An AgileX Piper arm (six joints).
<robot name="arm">
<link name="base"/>
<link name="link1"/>
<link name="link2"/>
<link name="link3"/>
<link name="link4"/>
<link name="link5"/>
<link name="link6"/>
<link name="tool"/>
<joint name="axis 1" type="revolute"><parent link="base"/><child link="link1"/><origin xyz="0.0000 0.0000 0.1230" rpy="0.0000 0.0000 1.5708"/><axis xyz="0 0 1"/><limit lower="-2.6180" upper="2.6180"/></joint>
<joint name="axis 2" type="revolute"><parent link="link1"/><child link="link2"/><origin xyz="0.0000 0.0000 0.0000" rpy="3.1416 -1.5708 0.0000"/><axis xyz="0 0 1"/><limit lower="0.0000" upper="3.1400"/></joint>
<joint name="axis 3" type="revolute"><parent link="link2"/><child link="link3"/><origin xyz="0.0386 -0.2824 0.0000" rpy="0.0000 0.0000 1.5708"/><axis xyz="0 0 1"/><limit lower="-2.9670" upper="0.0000"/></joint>
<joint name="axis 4" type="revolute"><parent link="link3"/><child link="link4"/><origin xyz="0.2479 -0.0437 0.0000" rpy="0.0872 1.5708 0.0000"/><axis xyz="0 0 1"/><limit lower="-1.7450" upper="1.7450"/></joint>
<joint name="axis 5" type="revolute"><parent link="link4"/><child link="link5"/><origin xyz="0.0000 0.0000 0.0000" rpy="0.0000 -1.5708 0.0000"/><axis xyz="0 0 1"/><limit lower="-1.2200" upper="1.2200"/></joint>
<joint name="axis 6" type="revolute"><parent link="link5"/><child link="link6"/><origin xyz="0.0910 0.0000 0.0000" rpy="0.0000 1.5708 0.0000"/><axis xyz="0 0 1"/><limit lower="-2.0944" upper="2.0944"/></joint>
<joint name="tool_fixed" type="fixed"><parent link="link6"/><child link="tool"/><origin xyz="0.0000 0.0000 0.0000" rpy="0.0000 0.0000 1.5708"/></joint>
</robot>
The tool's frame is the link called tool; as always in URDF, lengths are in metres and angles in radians.
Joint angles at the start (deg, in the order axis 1, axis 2, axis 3, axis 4, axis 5, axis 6):
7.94, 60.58, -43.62, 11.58, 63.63, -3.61
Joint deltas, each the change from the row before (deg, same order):
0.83, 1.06, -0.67, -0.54, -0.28, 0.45
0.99, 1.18, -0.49, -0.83, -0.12, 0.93
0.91, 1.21, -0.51, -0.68, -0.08, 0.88
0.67, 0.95, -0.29, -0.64, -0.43, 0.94
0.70, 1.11, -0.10, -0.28, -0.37, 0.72
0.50, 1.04, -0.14, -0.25, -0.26, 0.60
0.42, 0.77, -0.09, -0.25, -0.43, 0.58
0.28, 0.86, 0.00, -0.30, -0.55, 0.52
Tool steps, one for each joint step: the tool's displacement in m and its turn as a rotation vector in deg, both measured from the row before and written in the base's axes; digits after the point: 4 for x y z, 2 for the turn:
0.0040, 0.0023, 0.0000, -0.45, 0.13, 0.46
0.0036, 0.0025, -0.0014, -0.70, 0.62, 0.26
0.0036, 0.0026, -0.0015, -0.58, 0.66, 0.21
0.0032, 0.0018, -0.0017, -0.49, 0.28, -0.15
0.0029, 0.0025, -0.0031, -0.27, 0.70, 0.02
0.0028, 0.0019, -0.0028, -0.28, 0.68, -0.05
0.0023, 0.0016, -0.0021, -0.21, 0.29, -0.13
0.0026, 0.0011, -0.0028, -0.29, 0.32, -0.21

